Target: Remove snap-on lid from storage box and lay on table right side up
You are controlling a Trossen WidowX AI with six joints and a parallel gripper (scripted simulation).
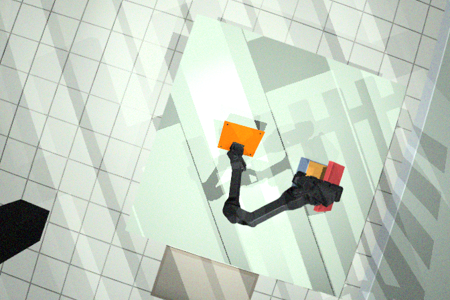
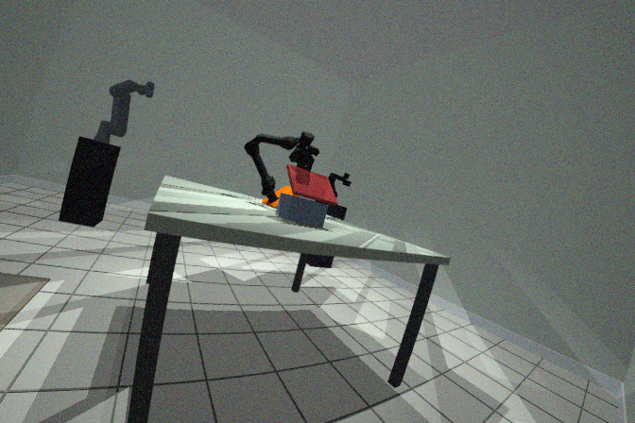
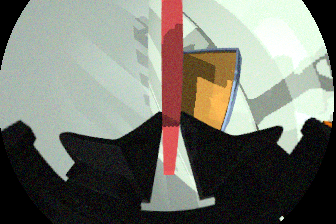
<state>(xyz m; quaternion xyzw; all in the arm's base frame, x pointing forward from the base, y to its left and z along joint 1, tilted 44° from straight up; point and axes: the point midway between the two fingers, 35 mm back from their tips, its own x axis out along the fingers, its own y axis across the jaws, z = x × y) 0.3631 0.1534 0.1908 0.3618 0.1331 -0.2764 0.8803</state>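
Now: gripper tip 6 cm short of the red lid and 5 cm above it. Also, from my gripper tip: grey-blue storage box 18 cm below, 3 cm ahead.
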